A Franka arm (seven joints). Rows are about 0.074 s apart.
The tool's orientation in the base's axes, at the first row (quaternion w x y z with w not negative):
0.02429, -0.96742, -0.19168, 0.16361
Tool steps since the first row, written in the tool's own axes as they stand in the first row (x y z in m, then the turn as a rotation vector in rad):
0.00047, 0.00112, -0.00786, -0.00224, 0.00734, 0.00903
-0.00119, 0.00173, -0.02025, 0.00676, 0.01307, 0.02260
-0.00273, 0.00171, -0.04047, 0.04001, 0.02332, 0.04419
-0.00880, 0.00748, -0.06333, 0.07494, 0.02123, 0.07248
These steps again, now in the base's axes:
0.00338, -0.00073, 0.00716, -0.00223, -0.00778, -0.00865
0.00619, -0.00173, 0.01932, 0.00328, -0.00989, -0.02487
0.01143, -0.00198, 0.03891, 0.02899, -0.00712, -0.05662
0.01567, -0.00926, 0.06175, 0.04951, 0.00760, -0.09387

